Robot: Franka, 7 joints.
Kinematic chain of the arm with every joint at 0, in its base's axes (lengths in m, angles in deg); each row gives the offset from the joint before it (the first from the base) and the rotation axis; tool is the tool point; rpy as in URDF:
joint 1: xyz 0 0 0.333 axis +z
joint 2: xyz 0 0 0 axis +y
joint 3: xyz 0 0 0.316 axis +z
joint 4: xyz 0.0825 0 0 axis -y
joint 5: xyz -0.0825 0 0.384 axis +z
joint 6: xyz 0 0 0 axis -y
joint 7: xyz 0.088 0 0 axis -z
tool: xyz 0 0 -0.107 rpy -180 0 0
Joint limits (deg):
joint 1: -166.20..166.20
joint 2: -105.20..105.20
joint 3: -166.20..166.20
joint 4: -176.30..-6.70
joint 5: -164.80..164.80
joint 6: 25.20..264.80
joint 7: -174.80..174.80
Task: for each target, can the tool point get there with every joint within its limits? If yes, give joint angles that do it. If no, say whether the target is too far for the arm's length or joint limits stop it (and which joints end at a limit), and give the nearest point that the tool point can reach.
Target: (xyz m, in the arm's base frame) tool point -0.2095 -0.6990 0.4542
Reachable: yes | joints -130.35 59.32 29.85 -52.42 93.25 60.73 -4.00
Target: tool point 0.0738 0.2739 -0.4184
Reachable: no: joint limits stop it (at a limit: joint 2) | nearest point 0.0738 0.2739 -0.3608 | short by 0.058 m
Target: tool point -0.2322 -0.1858 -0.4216
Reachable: no: joint limits stop it (at a limit: joint 2) | nearest point -0.2311 -0.1849 -0.3606 | short by 0.061 m
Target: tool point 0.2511 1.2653 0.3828
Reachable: no: too far | nearest point 0.1669 0.8409 0.3661 | short by 0.433 m
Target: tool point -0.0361 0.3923 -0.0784
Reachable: yes | joints 111.93 57.09 -11.46 -123.62 -30.60 139.38 69.04
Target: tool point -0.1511 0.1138 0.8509
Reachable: yes | joints -104.14 -60.32 -36.10 -88.42 -130.56 242.93 -81.58
